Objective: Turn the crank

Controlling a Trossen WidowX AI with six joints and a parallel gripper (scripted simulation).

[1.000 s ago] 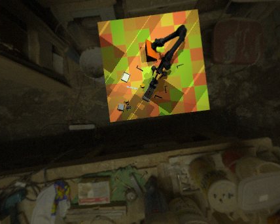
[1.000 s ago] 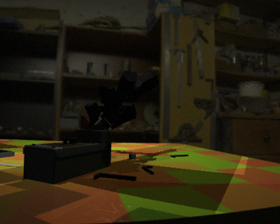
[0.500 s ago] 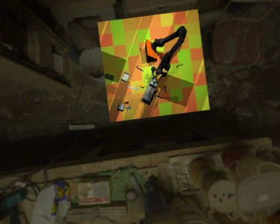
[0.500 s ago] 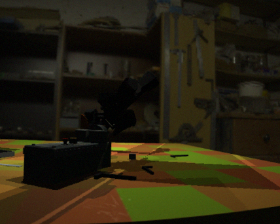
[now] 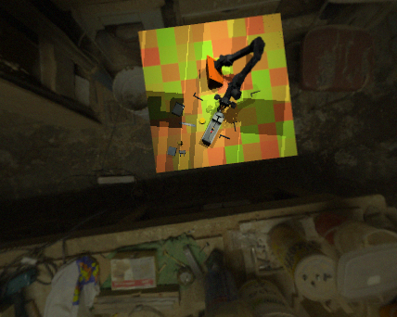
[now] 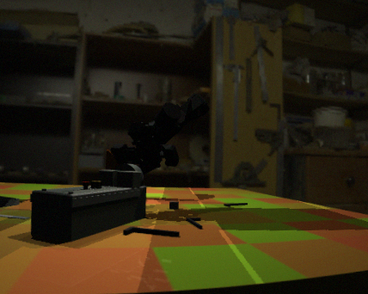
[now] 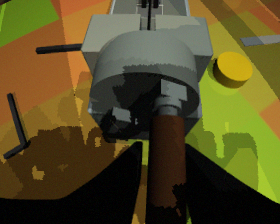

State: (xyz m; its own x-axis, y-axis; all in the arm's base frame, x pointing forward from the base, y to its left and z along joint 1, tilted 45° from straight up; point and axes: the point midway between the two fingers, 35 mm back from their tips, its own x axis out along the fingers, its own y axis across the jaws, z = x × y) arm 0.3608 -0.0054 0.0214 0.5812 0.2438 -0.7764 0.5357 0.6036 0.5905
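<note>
The brown crank handle lies 20 mm above my gripper tip, 10 mm to the left of it and 10 mm behind it. From my gripper tip the other things lie so: yellow disc: 160 mm to the right, 80 mm below, 50 mm ahead; then red pointer: 170 mm ahead, 100 mm to the right, 10 mm below; then small cube: 130 mm to the left, 80 mm below, 80 mm behind.
</note>
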